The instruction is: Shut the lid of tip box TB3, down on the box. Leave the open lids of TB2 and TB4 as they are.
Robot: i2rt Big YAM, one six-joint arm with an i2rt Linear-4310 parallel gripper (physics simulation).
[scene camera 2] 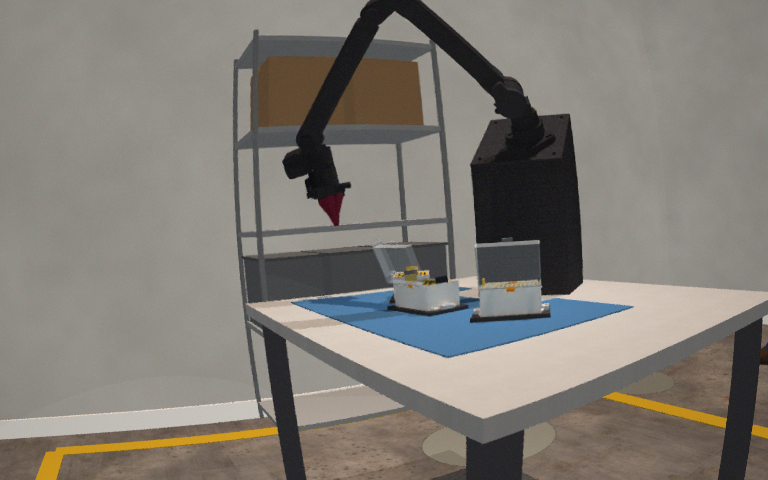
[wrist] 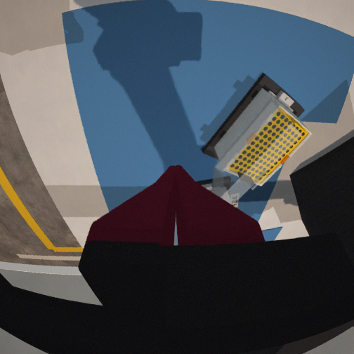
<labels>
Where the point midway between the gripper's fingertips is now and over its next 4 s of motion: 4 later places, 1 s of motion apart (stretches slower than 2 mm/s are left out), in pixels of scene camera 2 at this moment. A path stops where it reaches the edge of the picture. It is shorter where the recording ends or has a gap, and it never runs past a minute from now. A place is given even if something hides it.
My gripper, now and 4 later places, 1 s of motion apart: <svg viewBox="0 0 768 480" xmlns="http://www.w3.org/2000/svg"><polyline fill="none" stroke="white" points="336,225 359,267 398,251 436,238 403,266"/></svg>
</labels>
